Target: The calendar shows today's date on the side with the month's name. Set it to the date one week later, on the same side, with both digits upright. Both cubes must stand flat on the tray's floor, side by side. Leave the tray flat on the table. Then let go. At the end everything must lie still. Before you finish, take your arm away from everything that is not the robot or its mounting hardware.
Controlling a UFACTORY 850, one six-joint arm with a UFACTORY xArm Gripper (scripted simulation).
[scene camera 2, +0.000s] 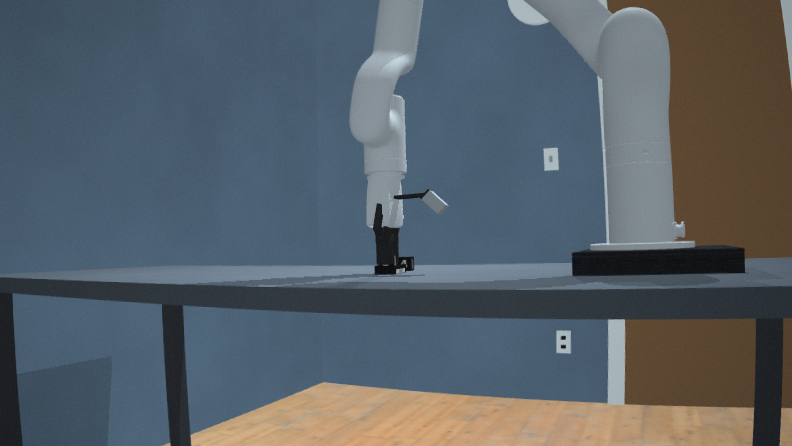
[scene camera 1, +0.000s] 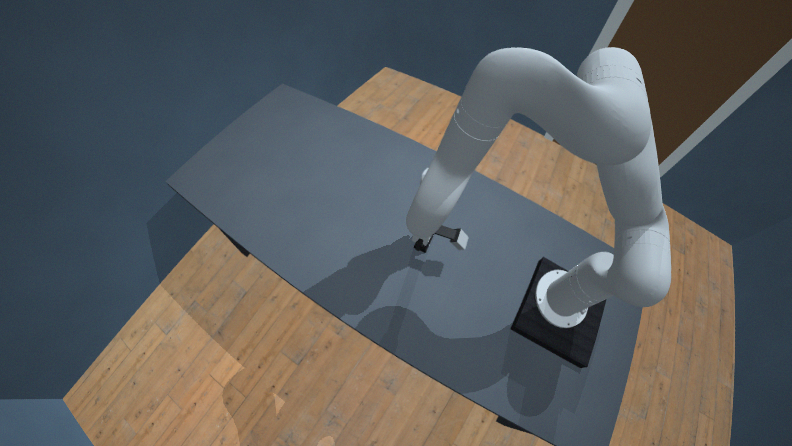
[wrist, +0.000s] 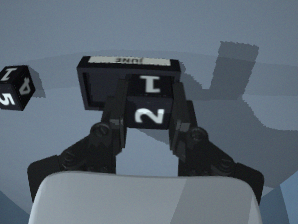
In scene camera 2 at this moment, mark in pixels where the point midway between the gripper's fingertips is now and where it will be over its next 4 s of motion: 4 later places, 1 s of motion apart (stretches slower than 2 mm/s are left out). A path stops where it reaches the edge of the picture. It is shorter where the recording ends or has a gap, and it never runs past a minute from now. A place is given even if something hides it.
My gripper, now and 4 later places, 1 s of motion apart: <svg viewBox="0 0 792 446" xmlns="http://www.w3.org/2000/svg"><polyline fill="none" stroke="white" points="387,264 386,216 381,214 374,216 372,222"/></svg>
